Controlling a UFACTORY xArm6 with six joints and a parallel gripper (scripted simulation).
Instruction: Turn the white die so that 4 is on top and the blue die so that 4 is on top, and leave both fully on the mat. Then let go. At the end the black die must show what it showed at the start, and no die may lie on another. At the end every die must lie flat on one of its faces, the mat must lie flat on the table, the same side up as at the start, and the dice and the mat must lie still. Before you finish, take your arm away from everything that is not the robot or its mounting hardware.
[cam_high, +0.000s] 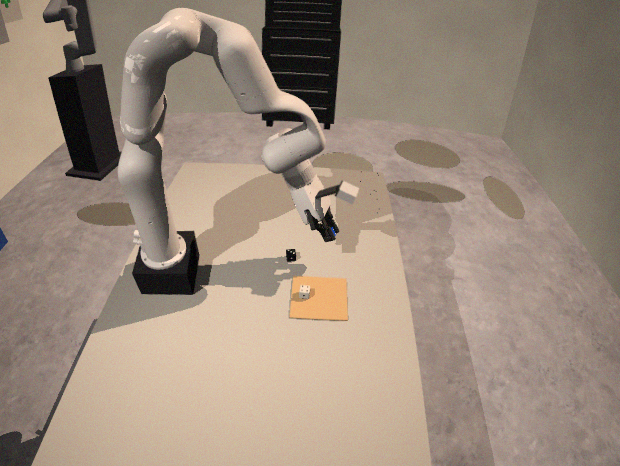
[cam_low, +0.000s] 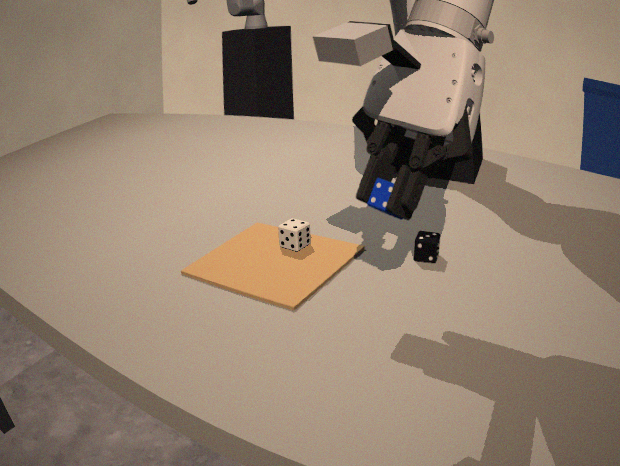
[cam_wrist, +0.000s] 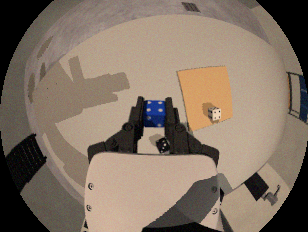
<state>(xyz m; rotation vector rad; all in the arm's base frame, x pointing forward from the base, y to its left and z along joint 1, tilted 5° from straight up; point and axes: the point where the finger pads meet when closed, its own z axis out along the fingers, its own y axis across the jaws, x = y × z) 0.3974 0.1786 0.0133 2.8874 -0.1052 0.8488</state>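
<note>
Now: the blue die 10 mm below my hand. Round my hand: white die (140 mm to the right, 90 mm below, 30 mm behind); then orange mat (140 mm to the right, 110 mm below, 10 mm ahead); then black die (100 mm below, 100 mm behind, 20 mm to the right).
</note>
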